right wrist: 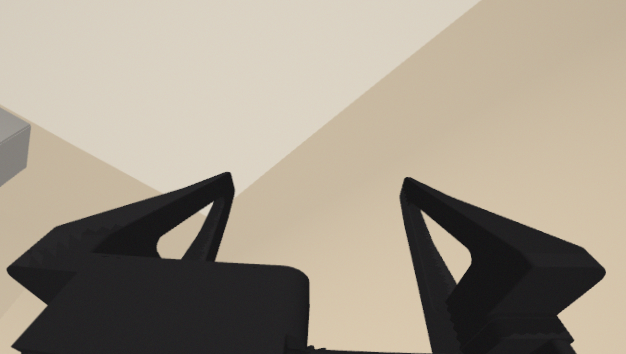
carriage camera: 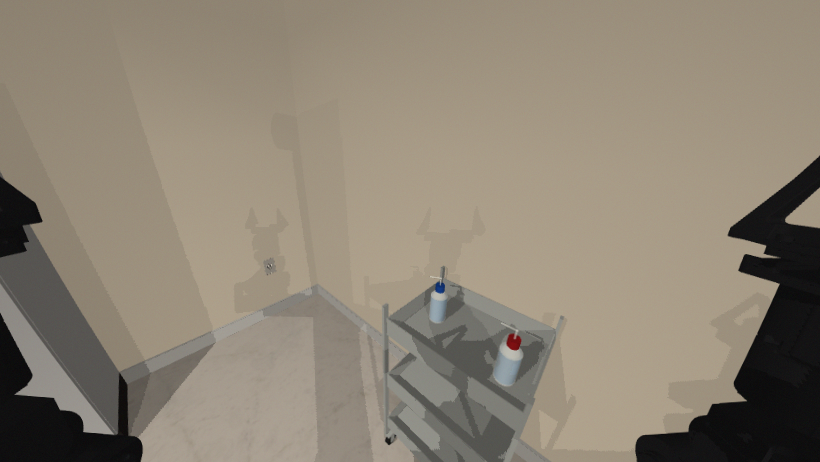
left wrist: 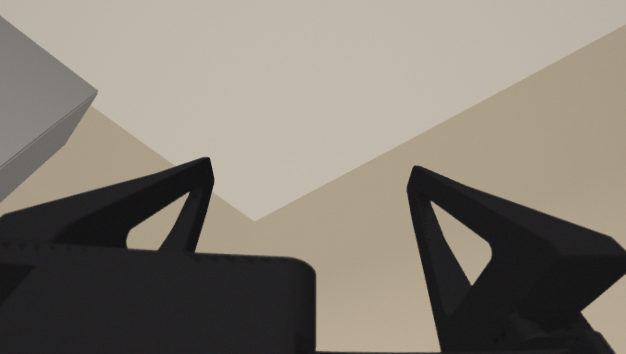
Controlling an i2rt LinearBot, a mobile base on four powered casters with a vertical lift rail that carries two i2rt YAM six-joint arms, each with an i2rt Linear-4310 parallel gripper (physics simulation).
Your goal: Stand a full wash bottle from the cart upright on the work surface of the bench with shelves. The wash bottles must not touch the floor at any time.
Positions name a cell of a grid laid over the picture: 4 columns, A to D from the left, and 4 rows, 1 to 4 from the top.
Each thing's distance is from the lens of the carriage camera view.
grey three-tier cart (carriage camera: C4): 105 cm
tall grey cabinet (carriage camera: A4): 154 cm
The marked spots on the grey three-tier cart and the tall grey cabinet are 140 cm apart.
